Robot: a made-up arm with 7 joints.
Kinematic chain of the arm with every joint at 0, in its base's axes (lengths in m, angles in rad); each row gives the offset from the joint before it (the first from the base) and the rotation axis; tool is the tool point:
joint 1: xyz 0 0 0 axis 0 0.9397 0.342
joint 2: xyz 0 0 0 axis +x
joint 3: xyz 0 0 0 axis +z
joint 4: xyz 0.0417 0 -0.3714 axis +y
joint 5: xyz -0.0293 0 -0.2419 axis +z
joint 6: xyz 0 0 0 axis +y
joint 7: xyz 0 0 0 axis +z
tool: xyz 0 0 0
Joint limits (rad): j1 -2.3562..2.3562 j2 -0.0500..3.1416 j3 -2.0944..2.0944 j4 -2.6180..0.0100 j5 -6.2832..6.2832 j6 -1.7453..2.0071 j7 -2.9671..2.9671
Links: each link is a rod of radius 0.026 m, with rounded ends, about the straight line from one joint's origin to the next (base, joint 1, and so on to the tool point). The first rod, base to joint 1, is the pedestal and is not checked.
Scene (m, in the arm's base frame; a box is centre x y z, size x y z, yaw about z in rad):
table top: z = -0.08
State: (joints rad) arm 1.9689 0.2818 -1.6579 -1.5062 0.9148 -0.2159 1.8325
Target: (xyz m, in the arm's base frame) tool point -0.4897 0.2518 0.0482
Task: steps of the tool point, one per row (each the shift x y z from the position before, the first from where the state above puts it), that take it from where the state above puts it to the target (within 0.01 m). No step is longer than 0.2 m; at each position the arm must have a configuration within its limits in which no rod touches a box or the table.
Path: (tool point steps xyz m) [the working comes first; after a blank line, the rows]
Joints at the target: 1.5732 1.2981 -1.4046 -1.1787 0.9148 -0.2159 1.8325
Straight joint move there: clear.

1: -0.1003 0.1193 0.0129
2: -0.0619 0.1501 -0.0021
3: -0.0128 0.1664 -0.0112
4: 0.0413 0.1652 -0.0119

